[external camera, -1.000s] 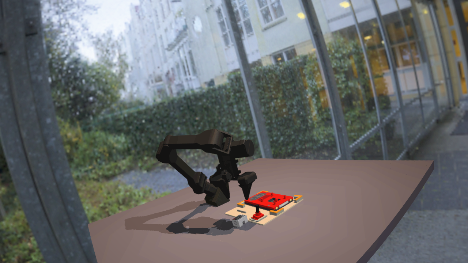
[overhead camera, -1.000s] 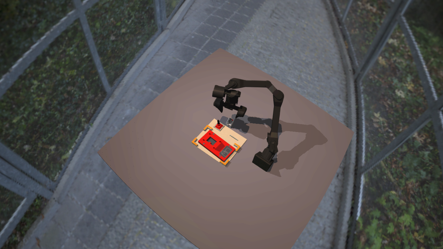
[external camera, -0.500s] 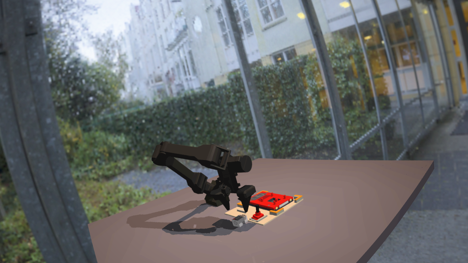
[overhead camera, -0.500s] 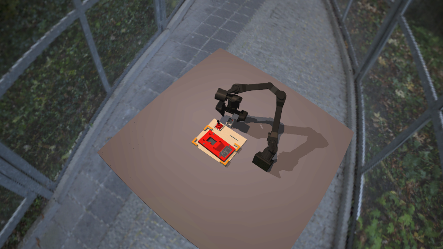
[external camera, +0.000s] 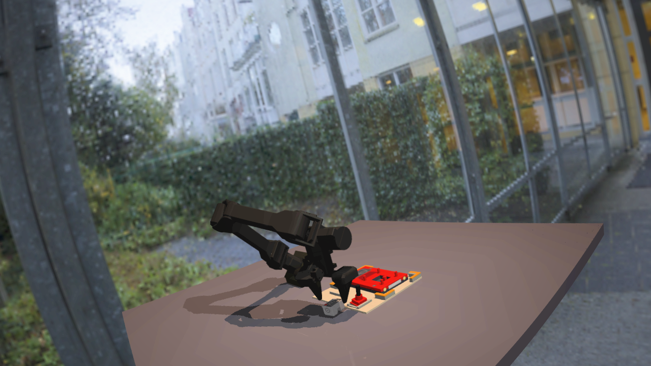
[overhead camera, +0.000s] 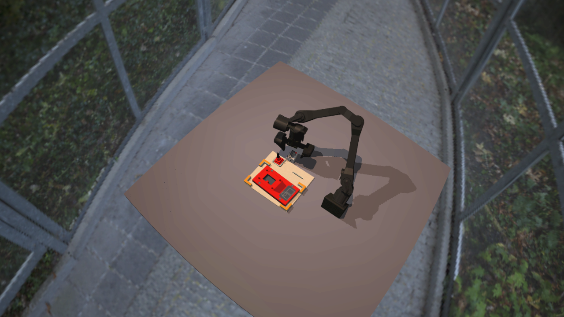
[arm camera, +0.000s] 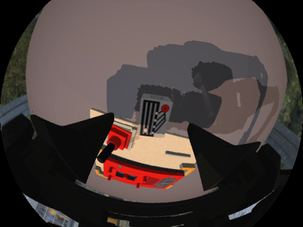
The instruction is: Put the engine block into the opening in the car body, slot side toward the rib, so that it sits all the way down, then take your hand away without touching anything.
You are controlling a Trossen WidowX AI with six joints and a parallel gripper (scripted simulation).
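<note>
The grey engine block is 2 cm below my gripper tip.
</note>
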